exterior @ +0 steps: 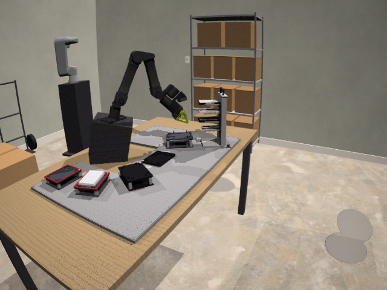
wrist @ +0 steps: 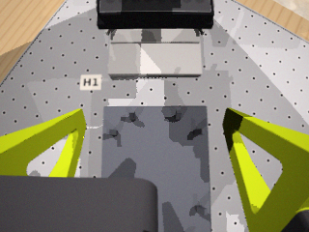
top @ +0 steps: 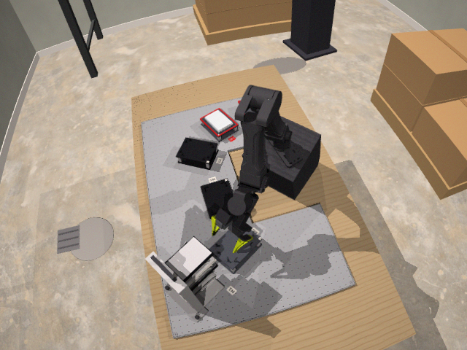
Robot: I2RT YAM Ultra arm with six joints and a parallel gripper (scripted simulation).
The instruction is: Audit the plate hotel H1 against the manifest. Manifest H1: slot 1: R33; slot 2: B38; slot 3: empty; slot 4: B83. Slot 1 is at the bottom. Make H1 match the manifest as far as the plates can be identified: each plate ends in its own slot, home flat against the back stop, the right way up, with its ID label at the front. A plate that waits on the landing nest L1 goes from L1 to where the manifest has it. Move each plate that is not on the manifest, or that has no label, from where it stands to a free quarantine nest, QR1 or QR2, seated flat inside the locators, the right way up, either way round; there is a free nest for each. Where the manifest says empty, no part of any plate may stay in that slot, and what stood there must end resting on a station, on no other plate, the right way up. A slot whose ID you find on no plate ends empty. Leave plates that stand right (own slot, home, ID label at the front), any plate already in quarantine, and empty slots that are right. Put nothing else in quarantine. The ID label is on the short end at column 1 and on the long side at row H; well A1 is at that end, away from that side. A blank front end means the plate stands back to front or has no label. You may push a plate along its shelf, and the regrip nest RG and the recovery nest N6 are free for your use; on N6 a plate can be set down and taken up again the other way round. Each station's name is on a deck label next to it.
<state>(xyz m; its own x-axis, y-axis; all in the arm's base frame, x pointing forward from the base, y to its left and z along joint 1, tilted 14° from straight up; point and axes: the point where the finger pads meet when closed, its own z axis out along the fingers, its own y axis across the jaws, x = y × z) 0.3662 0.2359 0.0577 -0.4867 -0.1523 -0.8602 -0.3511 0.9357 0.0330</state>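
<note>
Now: hand 13 cm short of the dark well plate and 5 cm to the right of it. The rest, counted from my hand: hotel upright post 20 cm ahead, 8 cm to the left; then H1 deck label 5 cm ahead, 12 cm to the left, 16 cm below; then regrip nest 4 cm behind, 2 cm to the right, 10 cm below.
</note>
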